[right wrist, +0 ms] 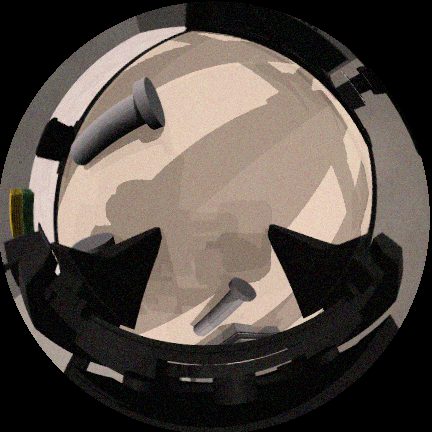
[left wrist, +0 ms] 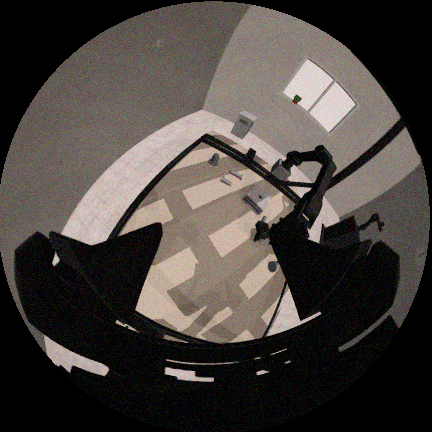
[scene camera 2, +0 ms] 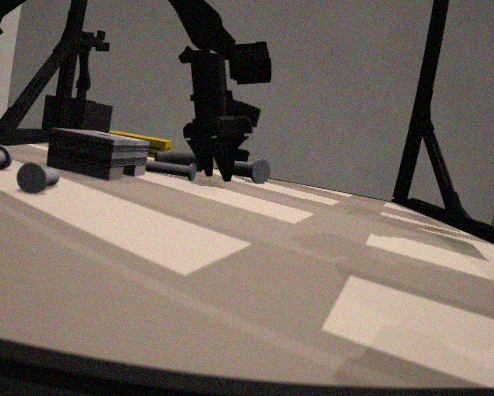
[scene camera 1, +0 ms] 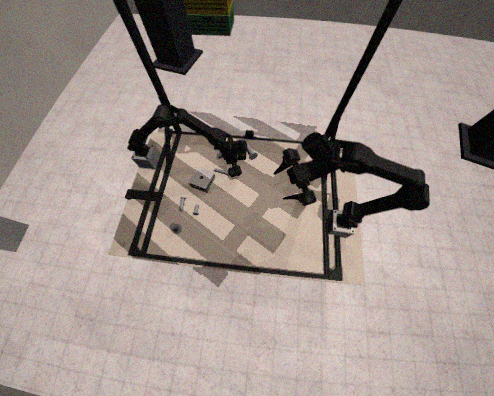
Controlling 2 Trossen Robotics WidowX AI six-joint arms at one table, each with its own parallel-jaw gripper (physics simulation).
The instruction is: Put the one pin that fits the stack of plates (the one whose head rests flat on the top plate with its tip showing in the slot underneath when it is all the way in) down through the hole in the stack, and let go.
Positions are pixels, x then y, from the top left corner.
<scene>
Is my left gripper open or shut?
Open.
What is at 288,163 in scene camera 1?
My left gripper.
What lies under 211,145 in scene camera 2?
My right gripper.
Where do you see a grey stack of plates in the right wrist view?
236,332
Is my right gripper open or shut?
Open.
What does my left gripper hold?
Nothing.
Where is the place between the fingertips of my left gripper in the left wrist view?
217,230
</scene>
